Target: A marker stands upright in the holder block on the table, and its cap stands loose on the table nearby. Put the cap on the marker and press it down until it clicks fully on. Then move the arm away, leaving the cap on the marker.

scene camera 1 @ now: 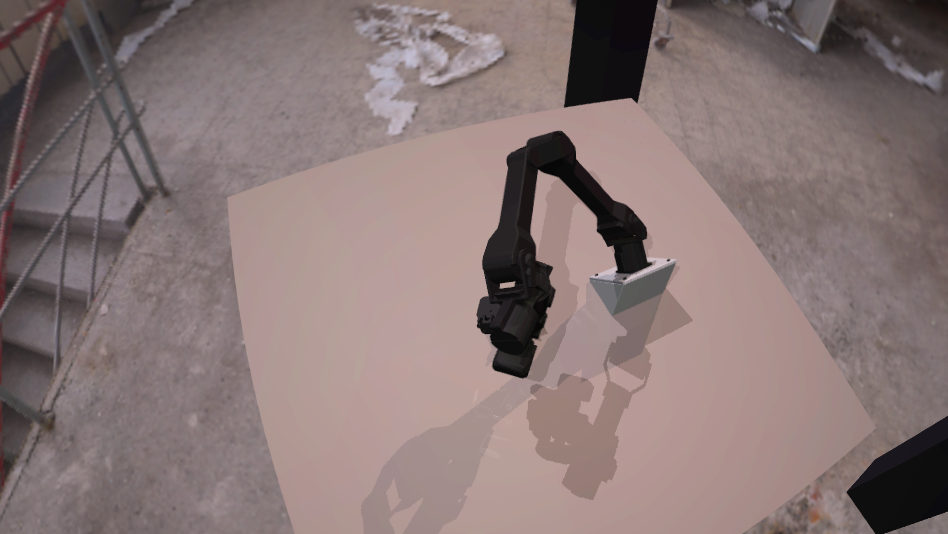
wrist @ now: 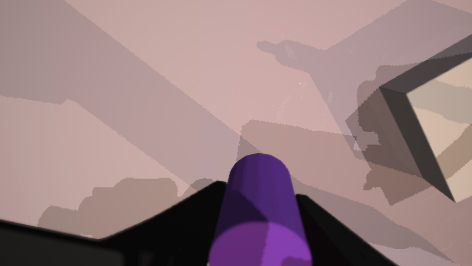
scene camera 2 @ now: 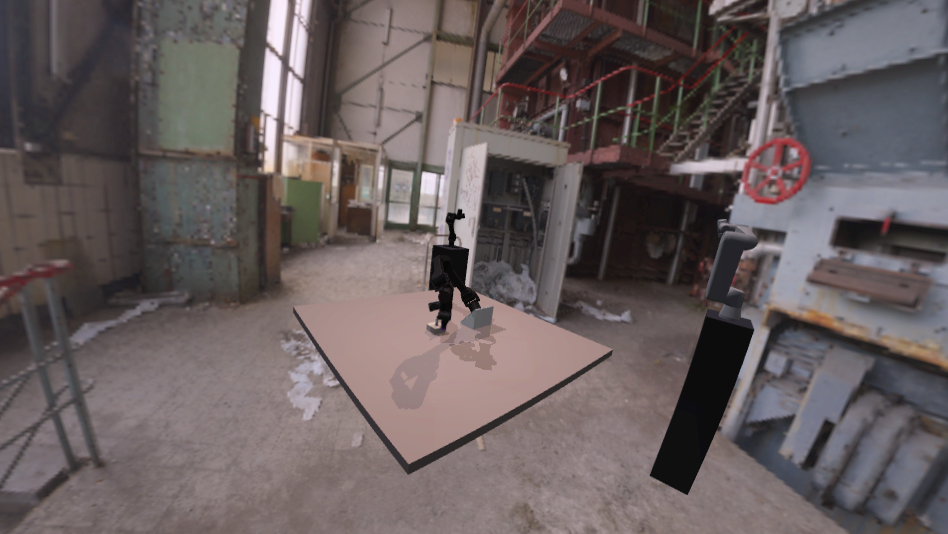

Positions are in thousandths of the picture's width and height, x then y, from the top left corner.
Scene:
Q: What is my gripper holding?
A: A purple cap.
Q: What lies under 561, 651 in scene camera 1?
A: My gripper.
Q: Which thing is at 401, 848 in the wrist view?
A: My gripper.

